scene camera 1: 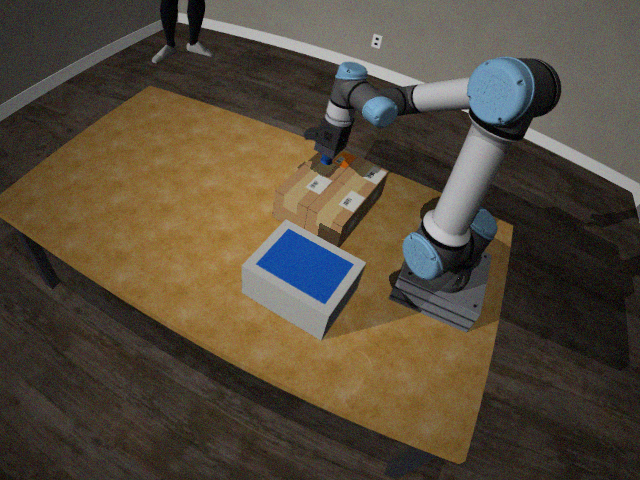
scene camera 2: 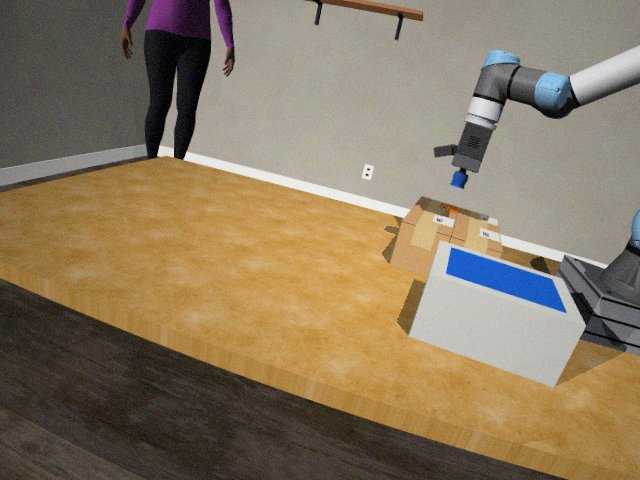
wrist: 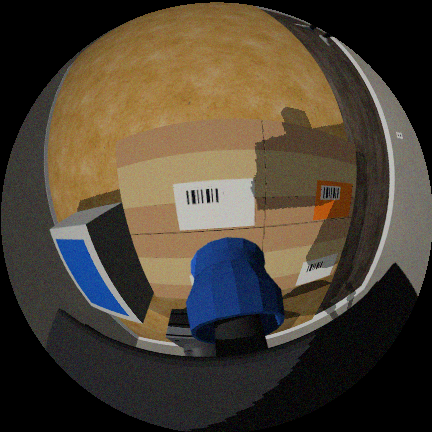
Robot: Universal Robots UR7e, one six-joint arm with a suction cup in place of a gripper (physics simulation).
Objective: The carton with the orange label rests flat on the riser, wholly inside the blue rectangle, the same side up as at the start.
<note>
My suction cup [wrist: 230, 279] holds nothing. A grey riser [scene camera 2: 511, 317] rests on the table.
</note>
